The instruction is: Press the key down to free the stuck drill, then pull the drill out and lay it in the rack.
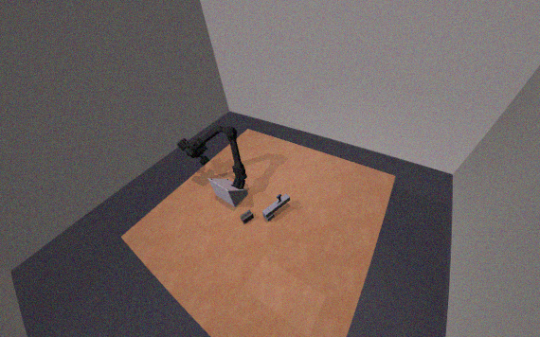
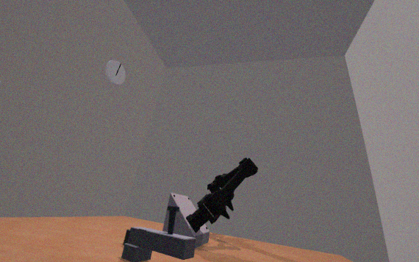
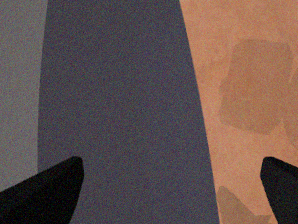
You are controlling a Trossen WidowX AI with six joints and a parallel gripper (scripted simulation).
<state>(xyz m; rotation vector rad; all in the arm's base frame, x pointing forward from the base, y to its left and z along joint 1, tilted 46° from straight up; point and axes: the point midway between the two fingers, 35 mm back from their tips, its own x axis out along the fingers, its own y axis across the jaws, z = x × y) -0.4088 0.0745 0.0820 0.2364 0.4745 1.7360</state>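
Right now my gripper tip is 72 cm short of the dark key, 12 cm to the left of it and 2 cm above it. The rest, counted from my gripper tip: grey holder block 70 cm ahead, 15 cm to the right, 7 cm below; then dark rack 57 cm ahead, 27 cm to the right, 10 cm below; then drill 70 cm ahead, 16 cm to the right, 6 cm below.
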